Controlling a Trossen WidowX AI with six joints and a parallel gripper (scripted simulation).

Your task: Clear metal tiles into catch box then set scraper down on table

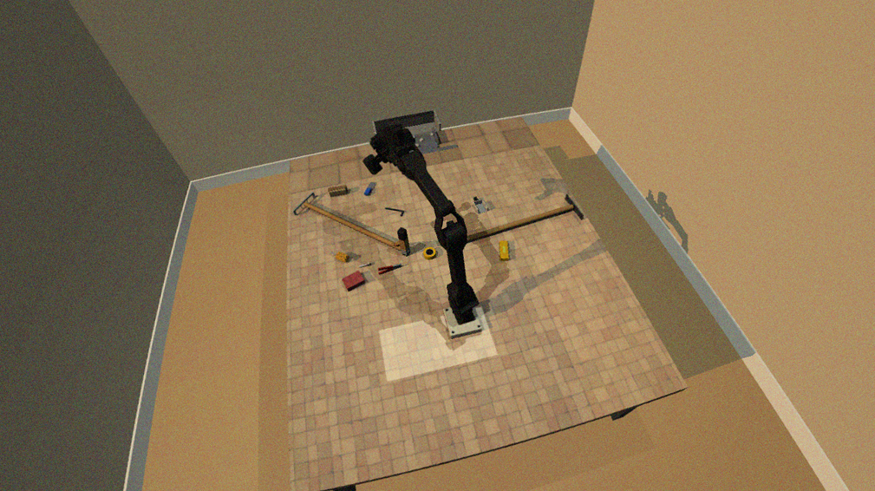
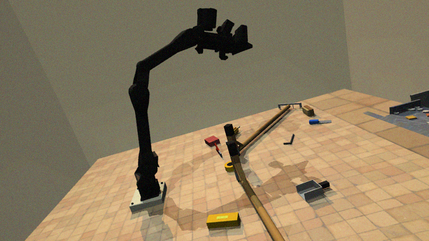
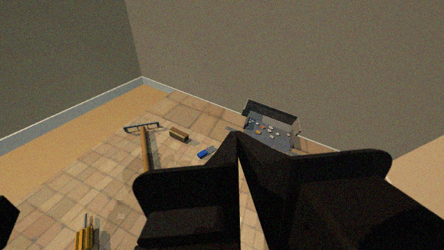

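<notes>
Right now the yellow tape roll is 410 mm below my gripper tip, 210 mm behind it and 80 mm to the right of it. Round my gripper tip: red screwdriver 410 mm below, 230 mm behind, 80 mm to the left; blue tool 410 mm below, 260 mm ahead, 70 mm to the left; hex key 420 mm below, 60 mm ahead, 20 mm to the right.
</notes>
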